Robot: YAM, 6 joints.
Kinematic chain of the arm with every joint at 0, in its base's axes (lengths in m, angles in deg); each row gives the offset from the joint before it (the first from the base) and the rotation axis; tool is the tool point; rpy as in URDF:
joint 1: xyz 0 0 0.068 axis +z
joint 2: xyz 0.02 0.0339 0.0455 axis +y
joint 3: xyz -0.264 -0.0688 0 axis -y
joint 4: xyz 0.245 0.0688 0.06 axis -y
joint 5: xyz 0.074 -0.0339 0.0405 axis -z
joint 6: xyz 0.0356 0 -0.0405 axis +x
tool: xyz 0 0 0 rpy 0 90 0
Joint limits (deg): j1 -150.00..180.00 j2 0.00..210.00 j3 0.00..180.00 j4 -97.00..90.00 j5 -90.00..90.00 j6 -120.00..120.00
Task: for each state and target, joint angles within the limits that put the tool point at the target. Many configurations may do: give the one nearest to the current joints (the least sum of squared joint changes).
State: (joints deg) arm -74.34 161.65 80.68 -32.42 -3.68 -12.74
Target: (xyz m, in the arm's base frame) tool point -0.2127 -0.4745 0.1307
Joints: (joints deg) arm -114.21 137.33 106.74 -23.39 -0.96 -12.74
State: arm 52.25 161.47 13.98 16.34 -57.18 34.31
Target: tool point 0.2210 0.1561 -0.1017
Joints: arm 29.13 150.45 46.91 24.70 -53.92 34.31
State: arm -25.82 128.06 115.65 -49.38 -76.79 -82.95
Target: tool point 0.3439 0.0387 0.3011
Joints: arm 0.66 102.13 90.53 -66.55 -77.36 -82.95
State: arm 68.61 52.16 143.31 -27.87 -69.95 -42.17
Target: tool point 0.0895 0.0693 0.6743
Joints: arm 22.23 79.28 140.41 -22.50 -58.28 -42.17
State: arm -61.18 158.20 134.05 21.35 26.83 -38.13
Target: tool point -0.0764 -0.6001 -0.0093
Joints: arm -95.71 173.23 132.09 20.08 27.34 -38.13
